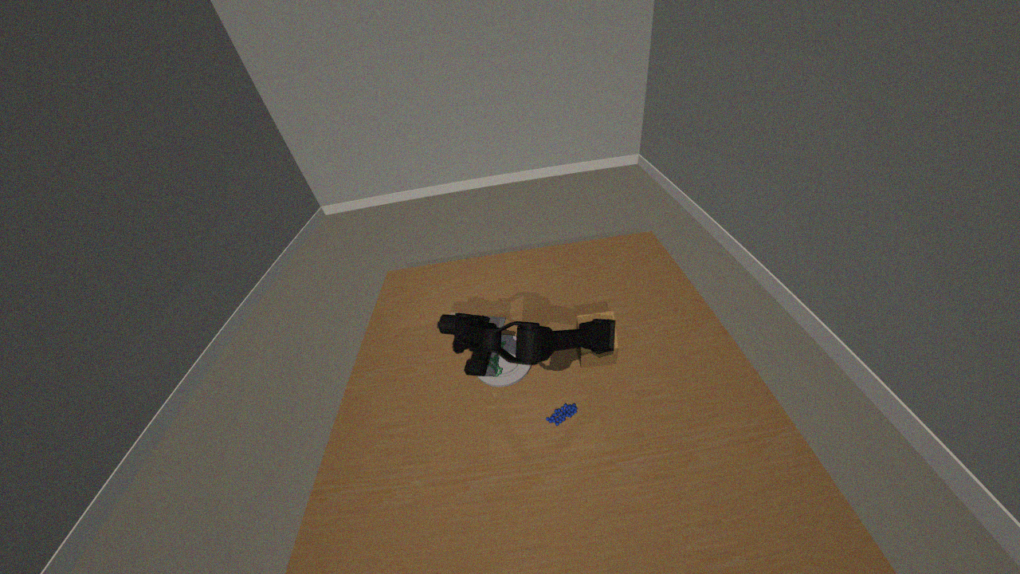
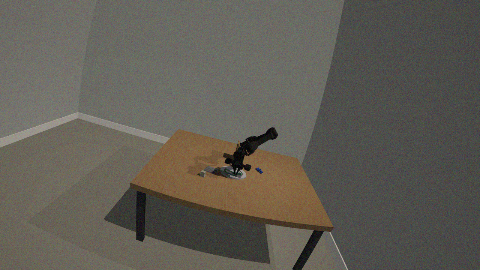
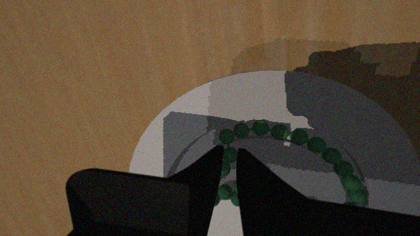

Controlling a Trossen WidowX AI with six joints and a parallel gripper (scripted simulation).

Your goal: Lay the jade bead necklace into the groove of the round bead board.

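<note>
My gripper tip is now 50 mm past the round bead board, 20 mm to the left of it and 10 mm above it. Also, from my gripper tip: pale block (220 mm to the right, 130 mm ahead); then flat grey plate (180 mm to the right, 10 mm below, 10 mm behind).
</note>
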